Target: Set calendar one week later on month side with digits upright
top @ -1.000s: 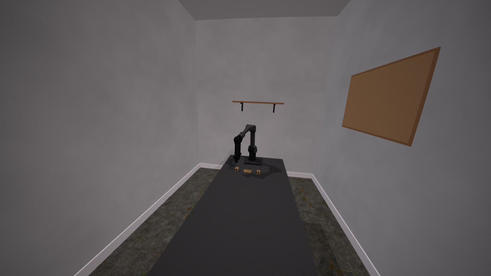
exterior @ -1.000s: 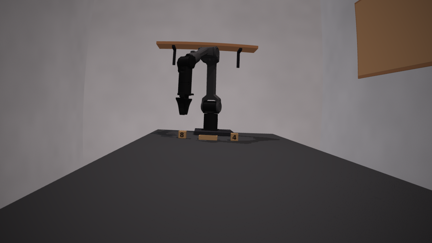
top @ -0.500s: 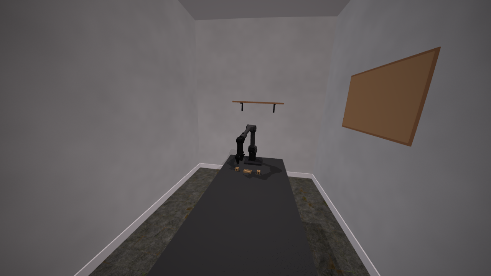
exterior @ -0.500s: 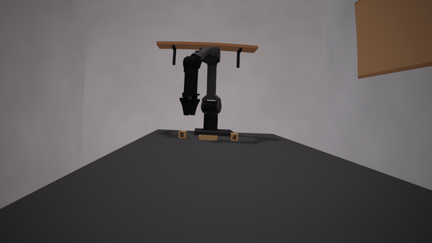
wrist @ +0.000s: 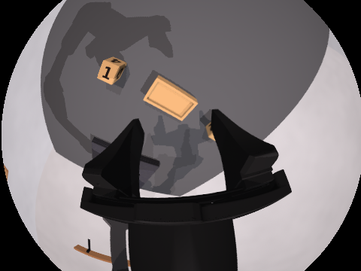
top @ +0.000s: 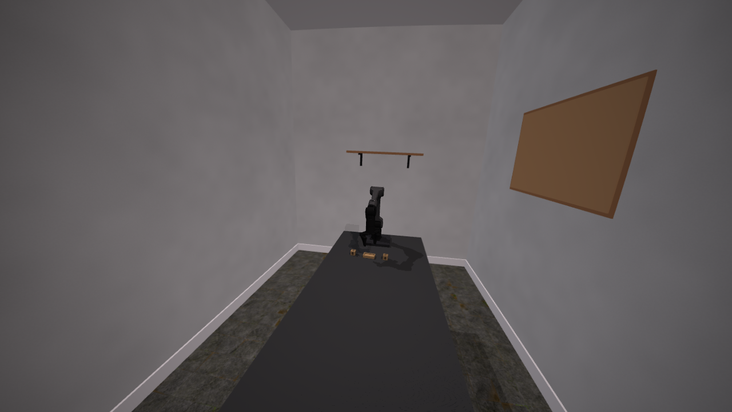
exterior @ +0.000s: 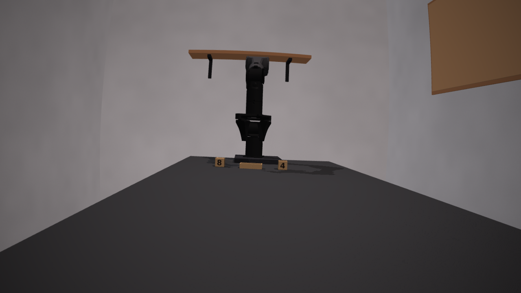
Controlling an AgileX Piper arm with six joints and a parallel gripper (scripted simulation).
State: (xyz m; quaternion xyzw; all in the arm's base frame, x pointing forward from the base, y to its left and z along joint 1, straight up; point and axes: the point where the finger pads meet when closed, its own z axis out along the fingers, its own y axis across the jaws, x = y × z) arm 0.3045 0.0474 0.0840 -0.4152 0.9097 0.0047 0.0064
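Right now the wooden cube is 30 mm behind my hand, 100 mm to the left of it and 90 mm below it. The rest, counted from my hand: wooden tray (20 mm behind, 10 mm to the right, 90 mm below).
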